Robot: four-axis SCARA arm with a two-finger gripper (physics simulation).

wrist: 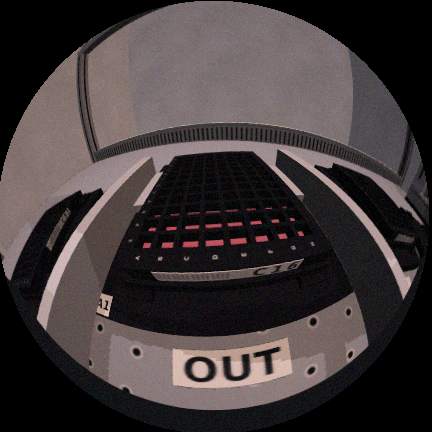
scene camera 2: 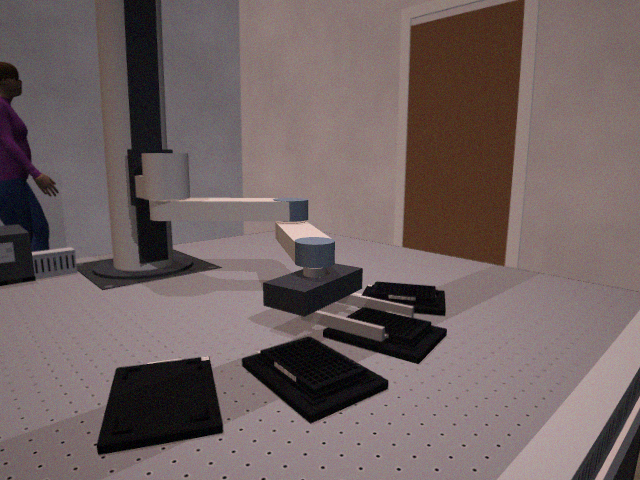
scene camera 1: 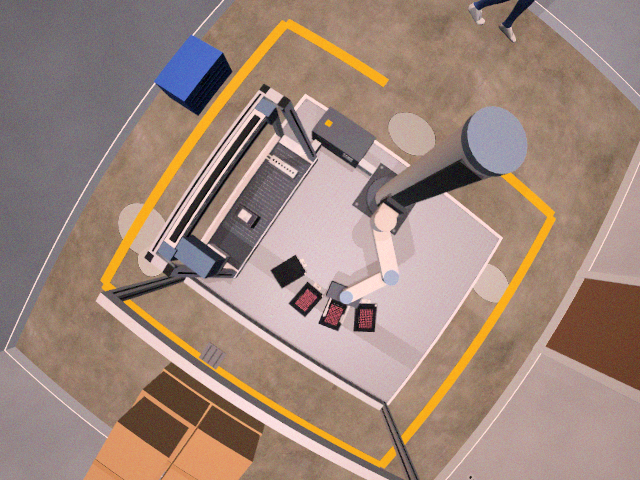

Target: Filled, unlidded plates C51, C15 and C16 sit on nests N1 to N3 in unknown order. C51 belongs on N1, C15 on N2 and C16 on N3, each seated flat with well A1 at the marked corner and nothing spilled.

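Frame: origin at the arm's base, x back, y right, z up, level; millimetres.
Seen in the pictures: gripper, fingertip midpoint: [wrist: 215,159] [scene camera 2: 399,322] [scene camera 1: 332,319]; arm's base at its link origin: [scene camera 2: 144,270].
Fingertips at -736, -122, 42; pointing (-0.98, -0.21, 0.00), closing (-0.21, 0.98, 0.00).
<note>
Offsets run from my fingertips to a thing's middle, as dx, dy, dz. "*": to the spot under its first point. Level surfaces: height alone.
My gripper [scene camera 1: 334,311] [scene camera 2: 398,322] [wrist: 215,159] is shut on filled plate C16 @[+23, +5, -10] [scene camera 1: 334,316] [scene camera 2: 388,321] [wrist: 217,220], its pads against both long sides. C16 looks level in the black nest labelled OUT @[+23, +4, -21] [scene camera 2: 415,355] [wrist: 220,307]. Its well-row letter A is on the side of the A1 mark @[+109, -33, -17] [wrist: 104,305]. A second filled plate @[+106, -158, -10] [scene camera 1: 366,316] [scene camera 2: 405,290] sits on a nest beyond the left finger in the wrist view. A third @[+6, +180, -10] [scene camera 1: 307,298] [scene camera 2: 315,364] sits beyond the right finger. Their codes are not readable. A fourth nest @[+79, +349, -20] [scene camera 1: 287,270] [scene camera 2: 162,403] is bare. No spill is visible.
The neighbouring plates stand close outside both fingers. The arm's column [scene camera 1: 431,167] [scene camera 2: 117,134] rises behind the nests. A gantry machine [scene camera 1: 214,178] and a dark grey box @[* +845, +520, +86] [scene camera 1: 343,135] stand on the same table @[dz -29] [scene camera 1: 439,310]. A low rail @[* -265, +112, -28] [scene camera 1: 289,343] runs along the table's edge beyond the nests.
</note>
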